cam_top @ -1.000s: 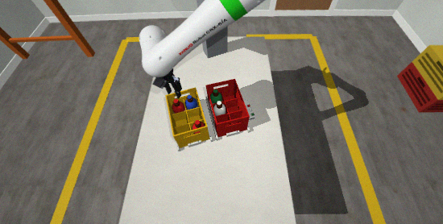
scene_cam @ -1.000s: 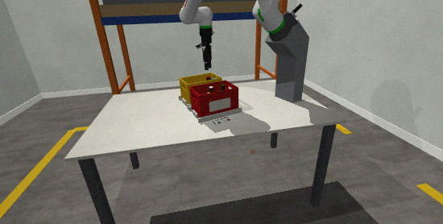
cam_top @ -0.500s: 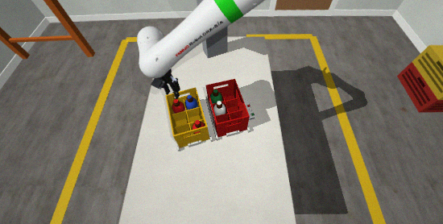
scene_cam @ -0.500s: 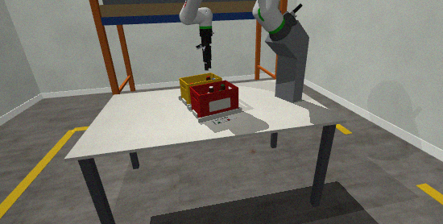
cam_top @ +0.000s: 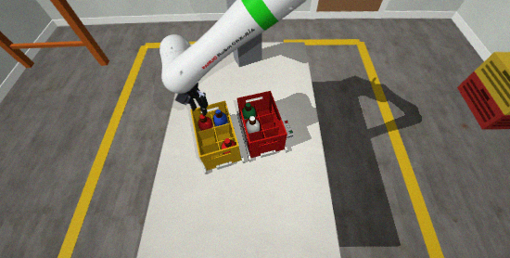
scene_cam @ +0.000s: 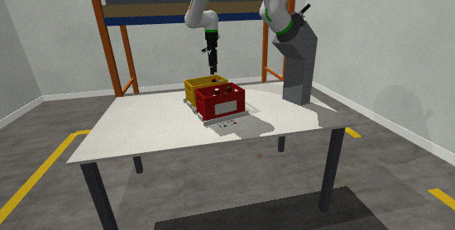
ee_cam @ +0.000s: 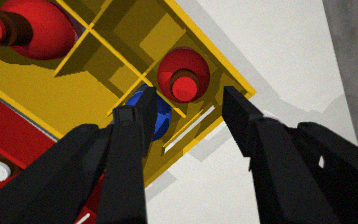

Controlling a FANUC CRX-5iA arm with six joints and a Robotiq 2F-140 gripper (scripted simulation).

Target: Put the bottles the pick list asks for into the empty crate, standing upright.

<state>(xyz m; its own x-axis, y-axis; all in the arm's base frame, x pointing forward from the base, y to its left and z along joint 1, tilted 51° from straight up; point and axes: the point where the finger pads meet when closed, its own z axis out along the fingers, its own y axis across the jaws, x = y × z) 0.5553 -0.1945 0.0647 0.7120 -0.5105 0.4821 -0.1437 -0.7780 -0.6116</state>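
Now: hand 150 mm above the red-labelled bottle. The rest, counted from my hand: green-label bottle 210 mm to the left, 150 mm below, 130 mm behind; blue-labelled bottle 150 mm below, 70 mm to the left, 50 mm behind; yellow crate 150 mm below, 90 mm to the left, 50 mm ahead.
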